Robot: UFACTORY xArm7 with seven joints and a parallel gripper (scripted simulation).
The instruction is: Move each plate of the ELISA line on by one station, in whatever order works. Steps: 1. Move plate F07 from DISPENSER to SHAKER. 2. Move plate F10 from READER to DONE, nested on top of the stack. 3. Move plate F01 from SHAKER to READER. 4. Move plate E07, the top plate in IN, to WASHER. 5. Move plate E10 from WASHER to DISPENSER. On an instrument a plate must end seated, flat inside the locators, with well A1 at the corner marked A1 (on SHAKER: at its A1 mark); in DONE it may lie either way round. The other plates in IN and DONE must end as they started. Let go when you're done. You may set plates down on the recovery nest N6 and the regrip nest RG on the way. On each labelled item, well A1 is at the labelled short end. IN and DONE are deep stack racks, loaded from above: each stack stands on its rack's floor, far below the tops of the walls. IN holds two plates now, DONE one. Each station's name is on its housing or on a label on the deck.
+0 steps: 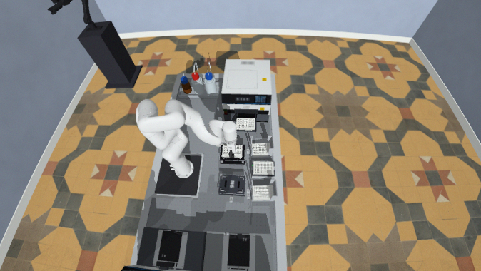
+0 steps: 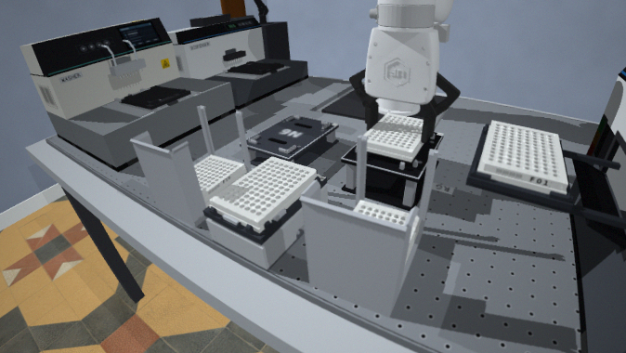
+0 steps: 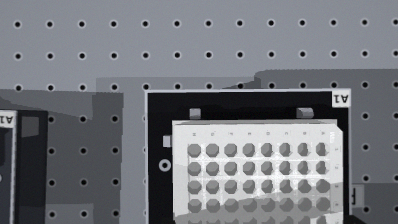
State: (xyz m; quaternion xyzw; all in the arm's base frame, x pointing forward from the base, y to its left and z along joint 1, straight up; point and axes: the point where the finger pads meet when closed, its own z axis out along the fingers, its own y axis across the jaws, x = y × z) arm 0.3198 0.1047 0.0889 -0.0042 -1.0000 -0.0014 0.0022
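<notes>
Now: hand 30 mm above the RG nest. From my hand the other things lie so: washer (60 mm ahead, 830 mm to the right, 10 mm above); then dispenser (310 mm behind, 760 mm to the right).
</notes>
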